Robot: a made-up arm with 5 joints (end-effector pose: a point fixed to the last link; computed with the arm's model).
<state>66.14 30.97 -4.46 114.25 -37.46</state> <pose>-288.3 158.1 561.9 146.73 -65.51 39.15</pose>
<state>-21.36 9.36 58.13 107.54 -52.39</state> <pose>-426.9 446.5 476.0 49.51 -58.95 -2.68</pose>
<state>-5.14 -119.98 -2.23 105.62 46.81</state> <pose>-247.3 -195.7 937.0 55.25 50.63 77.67</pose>
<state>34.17 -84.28 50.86 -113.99 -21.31</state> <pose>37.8 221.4 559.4 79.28 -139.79 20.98</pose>
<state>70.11 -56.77 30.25 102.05 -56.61</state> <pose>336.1 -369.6 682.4 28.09 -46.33 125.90</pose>
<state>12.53 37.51 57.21 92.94 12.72</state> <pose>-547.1 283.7 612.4 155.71 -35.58 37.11</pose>
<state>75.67 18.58 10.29 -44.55 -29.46</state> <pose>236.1 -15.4 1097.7 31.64 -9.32 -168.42</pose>
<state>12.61 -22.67 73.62 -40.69 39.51</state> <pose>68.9 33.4 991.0 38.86 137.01 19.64</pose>
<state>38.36 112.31 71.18 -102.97 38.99</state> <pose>144.9 121.4 1048.1 11.59 -60.00 -148.58</pose>
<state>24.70 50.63 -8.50 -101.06 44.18</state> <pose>-186.7 -127.9 1179.6 11.64 70.34 77.37</pose>
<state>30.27 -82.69 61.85 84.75 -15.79</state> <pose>-252.0 -400.9 955.2 5.25 8.80 73.88</pose>
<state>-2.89 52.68 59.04 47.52 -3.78</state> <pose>-350.1 273.8 506.9 130.52 -26.37 72.35</pose>
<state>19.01 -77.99 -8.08 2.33 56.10</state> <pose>-201.3 -48.2 1187.3 -5.69 83.87 56.25</pose>
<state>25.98 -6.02 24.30 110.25 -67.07</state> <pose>-222.2 -37.6 387.9 51.58 -69.95 46.39</pose>
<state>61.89 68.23 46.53 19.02 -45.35</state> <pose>-2.2 -10.2 508.9 116.64 -9.85 129.16</pose>
